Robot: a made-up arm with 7 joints.
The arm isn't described. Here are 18 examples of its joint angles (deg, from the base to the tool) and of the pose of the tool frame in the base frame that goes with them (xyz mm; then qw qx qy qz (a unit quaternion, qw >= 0)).
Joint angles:
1: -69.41 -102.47 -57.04 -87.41 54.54 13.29 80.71
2: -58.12 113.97 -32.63 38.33 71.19 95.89 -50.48
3: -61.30 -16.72 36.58 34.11 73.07 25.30 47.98
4: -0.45 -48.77 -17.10 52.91 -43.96 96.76 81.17
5: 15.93 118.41 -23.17 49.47 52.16 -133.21 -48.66
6: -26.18 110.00 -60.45 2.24 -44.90 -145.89 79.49
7: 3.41 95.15 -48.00 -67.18 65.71 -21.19 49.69
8: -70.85 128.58 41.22 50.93 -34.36 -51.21 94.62
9: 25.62 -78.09 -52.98 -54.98 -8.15 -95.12 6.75
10: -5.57 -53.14 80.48 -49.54 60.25 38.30 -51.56
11: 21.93 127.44 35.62 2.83 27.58 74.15 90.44
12: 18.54 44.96 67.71 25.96 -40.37 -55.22 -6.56
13: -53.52 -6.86 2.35 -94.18 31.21 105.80 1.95
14: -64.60 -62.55 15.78 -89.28 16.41 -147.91 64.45
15: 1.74 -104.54 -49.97 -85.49 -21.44 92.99 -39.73
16: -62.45 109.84 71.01 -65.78 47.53 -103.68 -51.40
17: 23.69 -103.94 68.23 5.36 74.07 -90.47 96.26
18: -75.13 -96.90 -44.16 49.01 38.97 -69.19 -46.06
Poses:
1: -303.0 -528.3 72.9 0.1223 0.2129 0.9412 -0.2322
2: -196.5 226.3 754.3 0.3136 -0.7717 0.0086 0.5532
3: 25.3 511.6 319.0 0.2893 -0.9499 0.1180 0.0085
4: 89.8 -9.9 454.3 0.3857 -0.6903 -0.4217 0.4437
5: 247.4 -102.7 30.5 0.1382 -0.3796 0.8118 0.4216
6: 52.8 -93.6 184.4 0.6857 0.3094 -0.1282 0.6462
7: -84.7 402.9 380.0 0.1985 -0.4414 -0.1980 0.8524
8: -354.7 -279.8 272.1 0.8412 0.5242 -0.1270 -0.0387
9: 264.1 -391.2 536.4 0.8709 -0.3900 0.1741 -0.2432
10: 258.6 -250.0 -67.3 0.6297 0.0355 -0.6192 -0.4677
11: -428.9 -190.4 60.0 0.8239 -0.0652 -0.4547 -0.3319
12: -1.4 432.3 11.4 0.0224 0.6466 0.2549 0.7186
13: -199.0 2.7 -227.7 0.8523 0.3082 -0.3045 -0.2931
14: -117.2 -471.5 71.5 0.6585 0.1884 0.7287 -0.0008
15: 122.8 -156.9 -241.8 0.1392 -0.4729 -0.3914 -0.7771
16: -245.6 -180.8 743.3 0.1892 0.2986 0.9170 -0.1849
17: 476.8 -479.4 641.3 0.7707 -0.3457 0.5353 0.0009
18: -142.6 148.9 -125.8 0.4093 0.7162 -0.4087 -0.3905
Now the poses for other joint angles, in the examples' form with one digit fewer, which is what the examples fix.
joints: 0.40 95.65 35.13 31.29 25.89 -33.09 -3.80
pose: -418 -36 38 0.151 -0.574 -0.714 -0.372
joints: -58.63 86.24 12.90 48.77 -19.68 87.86 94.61
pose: -108 -91 755 0.361 -0.047 0.794 -0.487
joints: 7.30 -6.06 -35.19 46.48 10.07 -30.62 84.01
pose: -71 207 287 0.754 -0.096 -0.065 -0.647
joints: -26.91 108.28 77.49 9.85 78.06 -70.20 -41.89
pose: -177 -257 298 0.613 0.137 0.686 0.367
